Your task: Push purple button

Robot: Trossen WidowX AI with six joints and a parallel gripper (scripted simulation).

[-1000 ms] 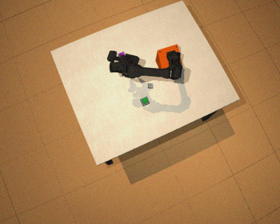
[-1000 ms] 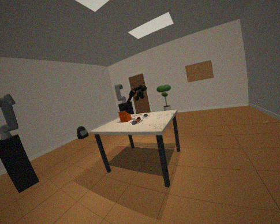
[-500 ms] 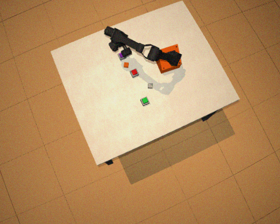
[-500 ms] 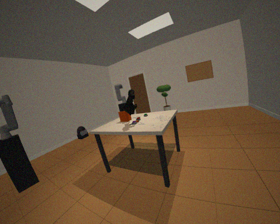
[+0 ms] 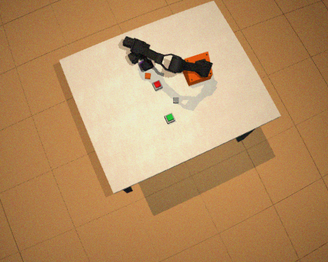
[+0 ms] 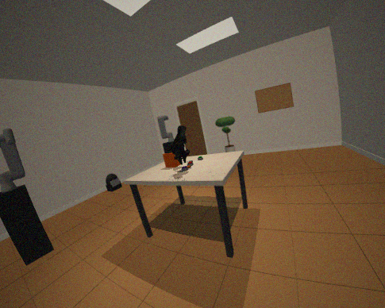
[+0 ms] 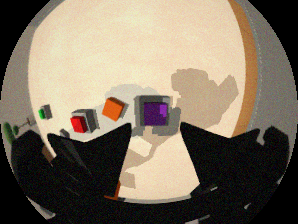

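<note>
Right now my gripper tip is 30 mm above the purple button. From my gripper tip the other things lie so: orange block: 70 mm to the left, 60 mm below, 10 mm behind; then grey block: 280 mm to the left, 110 mm behind, 60 mm below; then red button: 150 mm to the left, 40 mm behind, 30 mm below.
</note>
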